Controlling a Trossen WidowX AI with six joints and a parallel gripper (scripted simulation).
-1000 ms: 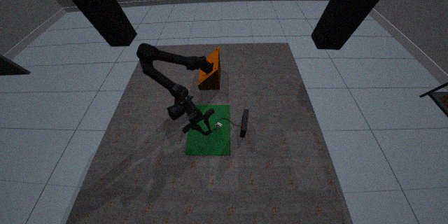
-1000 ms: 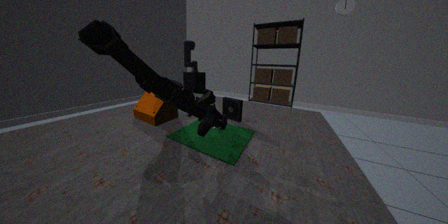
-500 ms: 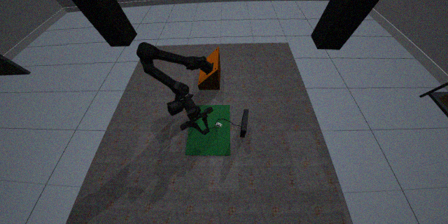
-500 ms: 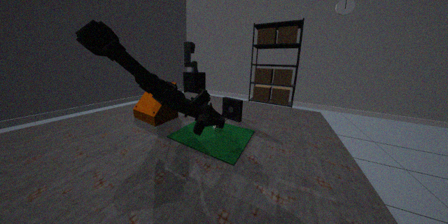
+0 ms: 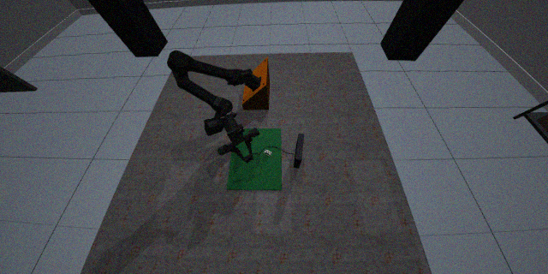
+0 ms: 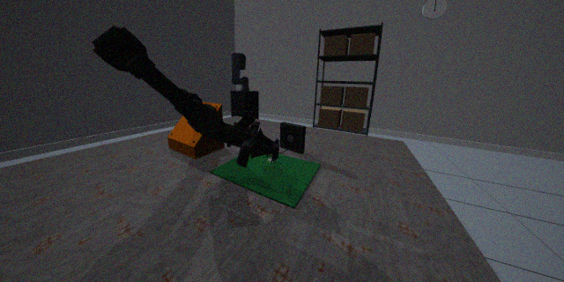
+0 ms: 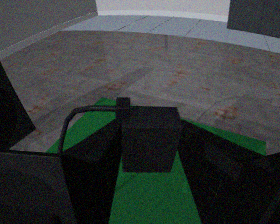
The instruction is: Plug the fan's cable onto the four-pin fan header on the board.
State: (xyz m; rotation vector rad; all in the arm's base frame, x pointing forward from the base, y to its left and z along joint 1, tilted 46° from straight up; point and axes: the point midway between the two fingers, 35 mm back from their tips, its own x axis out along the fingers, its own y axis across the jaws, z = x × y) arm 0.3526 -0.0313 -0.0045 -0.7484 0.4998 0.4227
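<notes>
Now: gripper tip 110 mm above the green board, 40 mm past it and 20 mm to the right of it. The rest, counted from my gripper tip: white four-pin header 90 mm below, 70 mm to the left, 60 mm behind; black plug 10 mm below; black fan 200 mm to the left, 60 mm behind, 30 mm below.
</notes>
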